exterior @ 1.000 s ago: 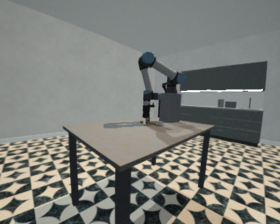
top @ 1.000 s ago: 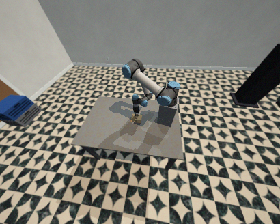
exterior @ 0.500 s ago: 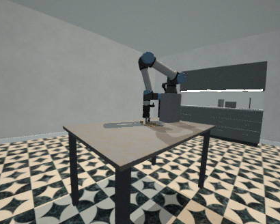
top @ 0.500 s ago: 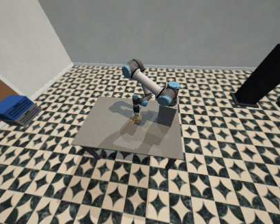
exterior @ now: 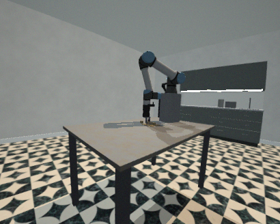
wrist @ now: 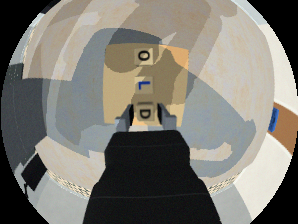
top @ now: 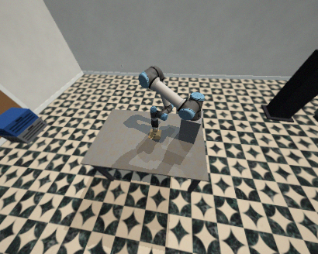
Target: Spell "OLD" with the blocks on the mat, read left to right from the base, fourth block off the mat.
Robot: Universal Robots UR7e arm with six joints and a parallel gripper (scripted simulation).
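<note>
Right now my hand is 10 mm past the tan mat, 40 mm to the right of it and 30 mm above it.
</note>
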